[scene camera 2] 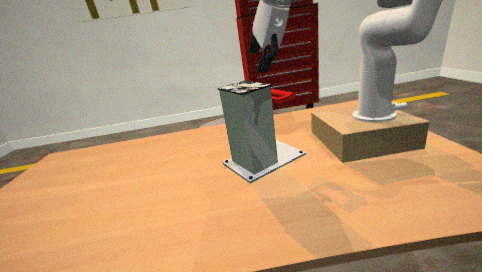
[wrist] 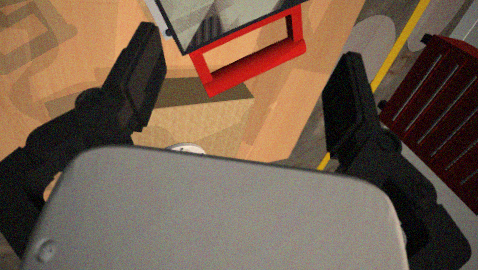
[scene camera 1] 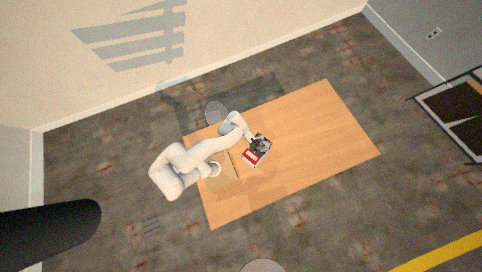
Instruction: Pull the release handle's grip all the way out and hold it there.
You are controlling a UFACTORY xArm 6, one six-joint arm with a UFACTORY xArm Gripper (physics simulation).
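The release handle's red grip (scene camera 1: 248,150) (scene camera 2: 290,94) (wrist: 260,67) is a rectangular loop with a thick outer bar. It sticks out sideways near the top of a grey-green post (scene camera 2: 250,130), on the side towards the robot's base. Its stem is hidden under the post's dark-edged top (scene camera 1: 262,144) (wrist: 220,17) in the wrist view. My gripper (scene camera 1: 254,142) (scene camera 2: 259,59) (wrist: 248,58) is open and empty, pointing down above the post and grip, touching neither. In the wrist view the grip lies between the two spread fingers in the picture, but farther off.
The post stands on a pale bolted base plate (scene camera 2: 290,152) on the wooden table (scene camera 1: 310,130) (scene camera 2: 125,200). A wooden block (scene camera 2: 385,140) (wrist: 200,120) carries the robot's base. A red tool cabinet (scene camera 2: 305,60) (wrist: 435,100) stands beyond the table by the wall.
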